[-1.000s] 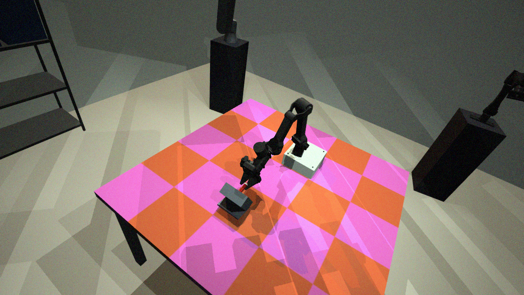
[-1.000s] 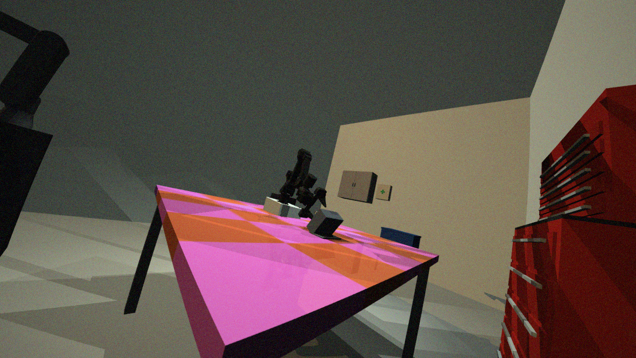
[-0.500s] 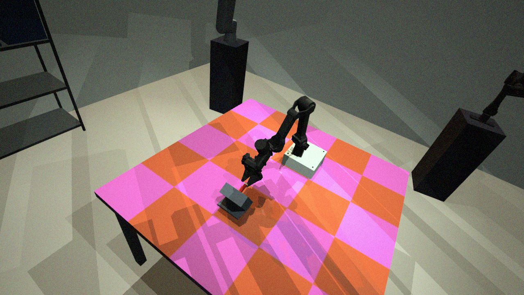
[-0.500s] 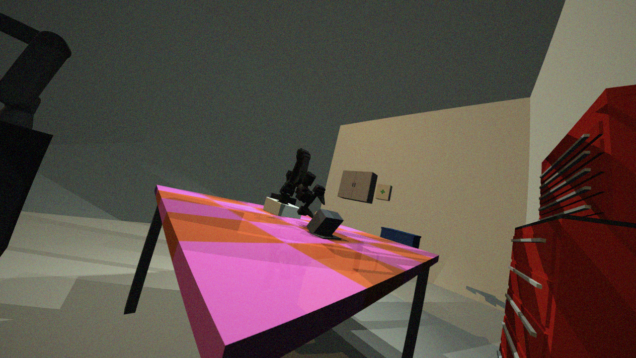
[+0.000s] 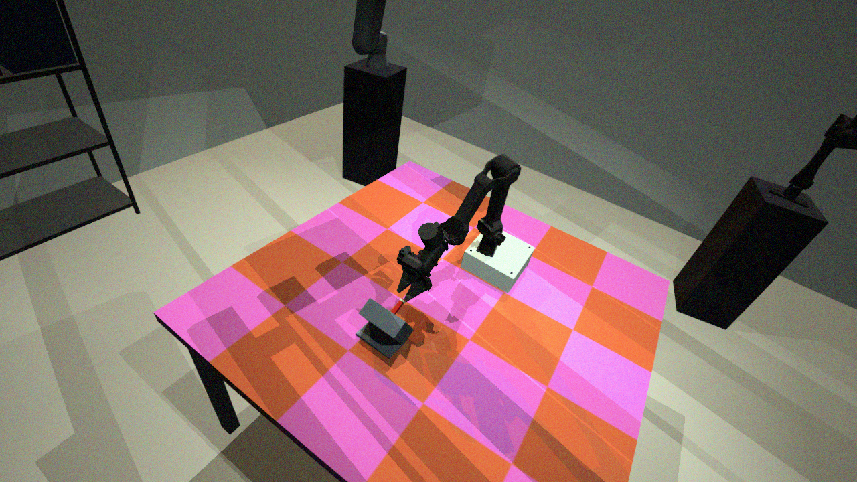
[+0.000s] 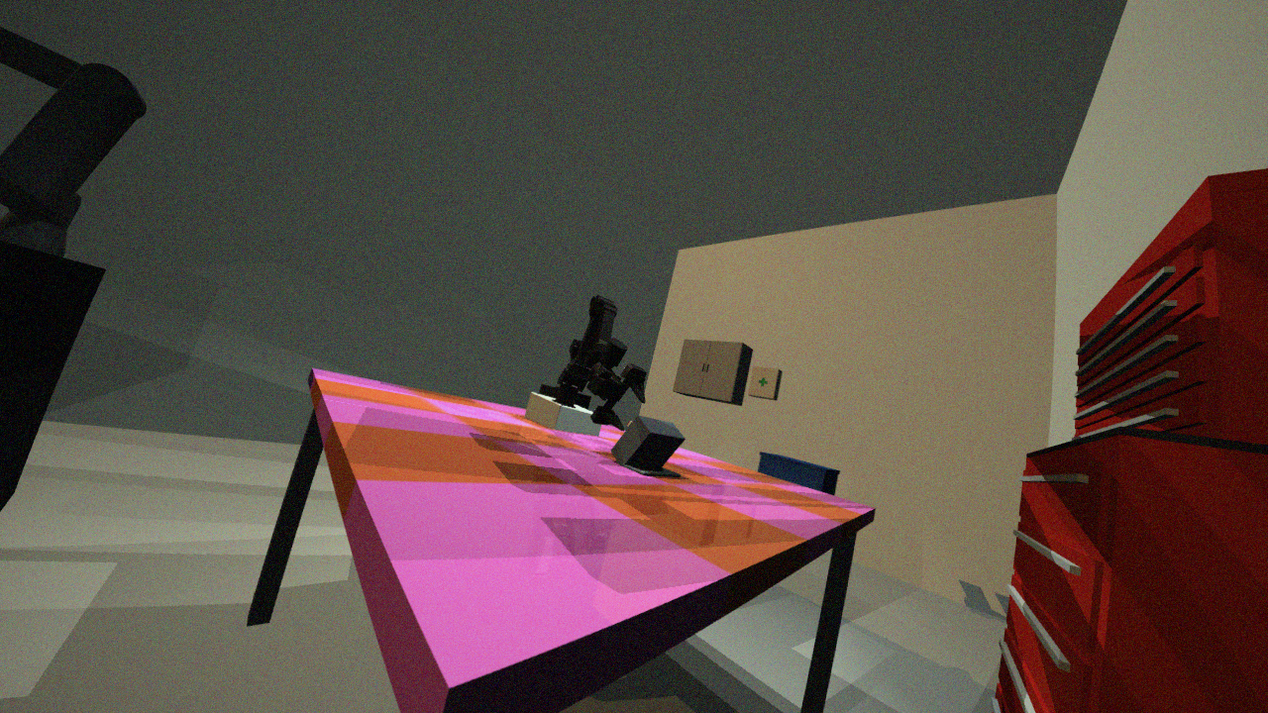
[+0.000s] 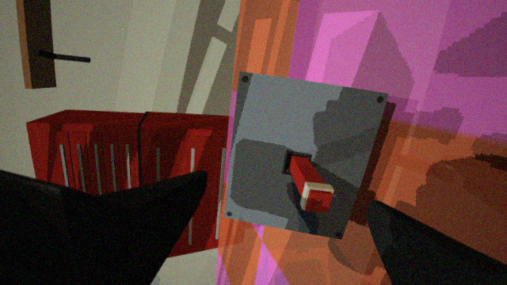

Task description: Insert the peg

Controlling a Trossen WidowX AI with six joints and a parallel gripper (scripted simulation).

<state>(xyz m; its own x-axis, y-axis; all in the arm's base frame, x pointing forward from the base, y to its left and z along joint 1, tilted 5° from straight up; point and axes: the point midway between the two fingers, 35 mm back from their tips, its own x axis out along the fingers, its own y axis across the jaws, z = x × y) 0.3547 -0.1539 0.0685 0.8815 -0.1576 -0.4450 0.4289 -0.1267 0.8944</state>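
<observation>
Now: the red peg 1 cm ahead of my gripper tip and 3 cm below it. The rest, counted from my gripper tip: sloped panel 7 cm ahead, 1 cm to the right, 5 cm below.
</observation>
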